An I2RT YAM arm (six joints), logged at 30 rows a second.
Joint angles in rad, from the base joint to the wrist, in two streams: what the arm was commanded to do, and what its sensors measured. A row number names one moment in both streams.
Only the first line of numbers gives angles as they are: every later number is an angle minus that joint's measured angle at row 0.
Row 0, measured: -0.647, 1.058, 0.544, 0.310, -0.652, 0.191
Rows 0 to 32, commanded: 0.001, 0.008, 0.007, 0.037, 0.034, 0.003; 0.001, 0.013, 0.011, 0.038, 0.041, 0.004; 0.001, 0.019, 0.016, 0.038, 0.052, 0.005; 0.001, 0.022, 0.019, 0.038, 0.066, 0.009; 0.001, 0.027, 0.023, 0.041, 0.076, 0.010; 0.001, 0.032, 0.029, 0.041, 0.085, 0.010; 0.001, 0.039, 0.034, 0.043, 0.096, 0.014; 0.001, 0.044, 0.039, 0.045, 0.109, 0.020; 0.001, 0.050, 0.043, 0.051, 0.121, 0.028; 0.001, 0.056, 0.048, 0.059, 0.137, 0.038; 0.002, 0.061, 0.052, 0.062, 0.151, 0.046; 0.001, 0.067, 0.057, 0.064, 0.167, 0.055; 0.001, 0.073, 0.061, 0.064, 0.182, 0.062; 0.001, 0.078, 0.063, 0.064, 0.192, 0.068; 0.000, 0.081, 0.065, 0.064, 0.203, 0.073; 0.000, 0.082, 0.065, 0.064, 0.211, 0.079; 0.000, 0.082, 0.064, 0.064, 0.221, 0.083; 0.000, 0.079, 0.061, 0.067, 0.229, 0.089; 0.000, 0.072, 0.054, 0.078, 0.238, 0.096; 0.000, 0.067, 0.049, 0.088, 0.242, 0.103; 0.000, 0.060, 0.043, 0.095, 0.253, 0.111; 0.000, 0.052, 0.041, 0.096, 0.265, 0.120; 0.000, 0.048, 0.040, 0.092, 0.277, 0.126; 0.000, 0.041, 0.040, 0.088, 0.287, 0.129; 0.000, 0.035, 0.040, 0.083, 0.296, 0.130; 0.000, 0.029, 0.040, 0.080, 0.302, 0.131; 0.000, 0.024, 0.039, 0.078, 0.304, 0.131; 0.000, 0.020, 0.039, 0.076, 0.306, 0.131; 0.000, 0.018, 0.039, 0.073, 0.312, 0.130; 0.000, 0.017, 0.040, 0.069, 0.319, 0.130; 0.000, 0.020, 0.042, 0.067, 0.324, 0.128; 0.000, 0.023, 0.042, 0.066, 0.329, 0.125; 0.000, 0.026, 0.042, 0.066, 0.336, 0.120
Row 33, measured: -0.001, 0.024, 0.040, 0.040, 0.309, 0.125
